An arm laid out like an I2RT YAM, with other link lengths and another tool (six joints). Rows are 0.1 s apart.
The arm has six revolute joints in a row. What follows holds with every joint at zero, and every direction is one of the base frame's.
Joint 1 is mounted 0.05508 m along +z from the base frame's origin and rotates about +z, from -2.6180 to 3.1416 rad.
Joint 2 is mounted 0.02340 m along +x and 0.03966 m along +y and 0.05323 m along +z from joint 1 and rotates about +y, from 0.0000 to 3.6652 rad.
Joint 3 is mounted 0.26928 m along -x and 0.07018 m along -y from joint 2 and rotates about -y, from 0.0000 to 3.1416 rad.
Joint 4 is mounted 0.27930 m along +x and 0.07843 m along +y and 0.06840 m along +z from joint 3 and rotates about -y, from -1.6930 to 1.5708 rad.
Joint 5 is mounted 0.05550 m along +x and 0.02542 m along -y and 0.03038 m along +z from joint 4 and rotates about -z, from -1.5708 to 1.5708 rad.
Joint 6 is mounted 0.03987 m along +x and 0.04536 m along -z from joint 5 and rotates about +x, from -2.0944 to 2.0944 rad.
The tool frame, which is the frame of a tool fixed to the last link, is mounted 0.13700 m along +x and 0.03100 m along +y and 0.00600 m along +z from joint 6; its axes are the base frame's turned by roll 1.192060, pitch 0.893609 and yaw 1.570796 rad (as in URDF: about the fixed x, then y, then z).
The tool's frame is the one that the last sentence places.
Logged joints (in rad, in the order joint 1, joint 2, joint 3, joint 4, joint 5, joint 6), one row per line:
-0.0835, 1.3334, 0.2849, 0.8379, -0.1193, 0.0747
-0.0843, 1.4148, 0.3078, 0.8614, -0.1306, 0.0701
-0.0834, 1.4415, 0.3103, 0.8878, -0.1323, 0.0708
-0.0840, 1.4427, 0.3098, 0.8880, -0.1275, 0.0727
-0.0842, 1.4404, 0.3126, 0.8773, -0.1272, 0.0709
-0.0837, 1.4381, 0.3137, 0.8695, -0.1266, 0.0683
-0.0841, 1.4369, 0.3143, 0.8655, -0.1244, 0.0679
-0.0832, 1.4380, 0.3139, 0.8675, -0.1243, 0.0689
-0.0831, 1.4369, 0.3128, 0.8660, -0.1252, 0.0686
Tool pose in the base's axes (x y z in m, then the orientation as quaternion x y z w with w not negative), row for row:
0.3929, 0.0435, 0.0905, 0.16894, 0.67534, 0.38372, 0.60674
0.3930, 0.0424, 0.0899, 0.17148, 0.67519, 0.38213, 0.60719
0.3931, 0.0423, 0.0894, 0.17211, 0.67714, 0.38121, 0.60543
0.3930, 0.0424, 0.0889, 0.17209, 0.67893, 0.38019, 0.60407
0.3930, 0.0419, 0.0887, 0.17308, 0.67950, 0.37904, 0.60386
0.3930, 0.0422, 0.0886, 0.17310, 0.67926, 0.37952, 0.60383
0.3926, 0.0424, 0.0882, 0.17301, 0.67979, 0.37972, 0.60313
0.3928, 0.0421, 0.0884, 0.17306, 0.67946, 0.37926, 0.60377
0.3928, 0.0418, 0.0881, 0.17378, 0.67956, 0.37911, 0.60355
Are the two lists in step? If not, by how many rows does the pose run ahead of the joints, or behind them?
The pose runs 2 rows ahead of the joints: the pose in row i belongs to the joints in row i + 2.
